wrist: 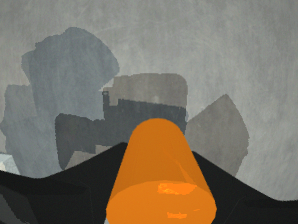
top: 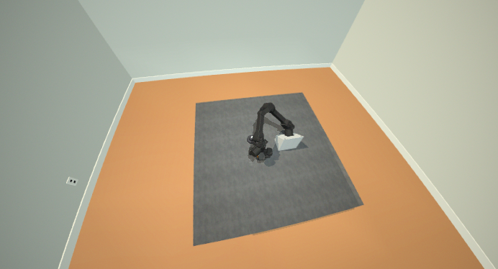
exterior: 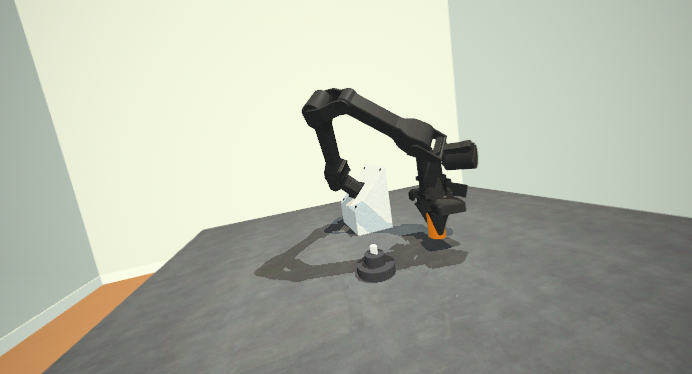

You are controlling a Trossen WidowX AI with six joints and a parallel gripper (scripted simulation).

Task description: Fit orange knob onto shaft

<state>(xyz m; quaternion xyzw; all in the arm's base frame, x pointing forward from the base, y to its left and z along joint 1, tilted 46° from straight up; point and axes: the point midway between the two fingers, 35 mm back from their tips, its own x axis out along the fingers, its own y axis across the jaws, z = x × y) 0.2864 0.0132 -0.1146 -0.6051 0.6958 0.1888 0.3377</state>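
My gripper tip is now 30 mm below the orange knob. Also, from my gripper tip: round pedestal (20 mm ahead, 190 mm to the right, 10 mm below).
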